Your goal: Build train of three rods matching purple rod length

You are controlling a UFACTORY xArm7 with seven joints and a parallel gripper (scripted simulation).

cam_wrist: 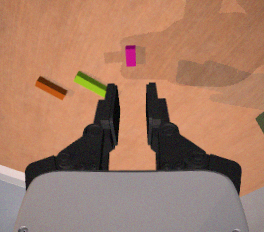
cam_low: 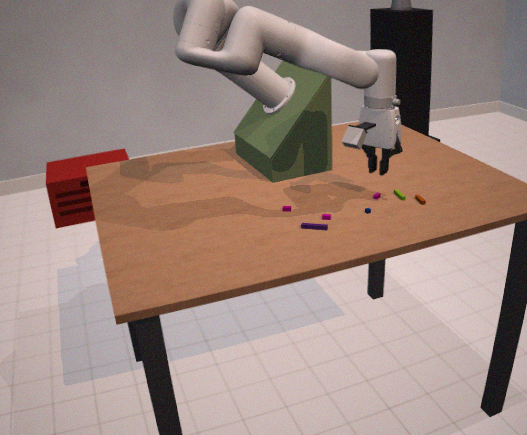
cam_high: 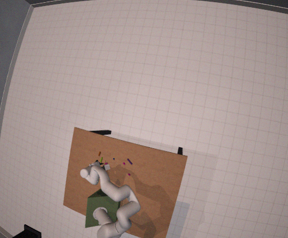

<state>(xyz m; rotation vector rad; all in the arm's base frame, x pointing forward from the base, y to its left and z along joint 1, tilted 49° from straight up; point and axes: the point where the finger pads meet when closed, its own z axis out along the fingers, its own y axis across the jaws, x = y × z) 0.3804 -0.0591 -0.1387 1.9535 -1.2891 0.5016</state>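
The lime rod is 80 mm below my hand, 50 mm to the left of it and 30 mm ahead of it. Also, from my hand: blue rod: 80 mm to the right, 80 mm below, 60 mm ahead; orange rod: 80 mm below, 80 mm ahead, 70 mm to the left; purple rod: 230 mm to the right, 80 mm below, 60 mm ahead.
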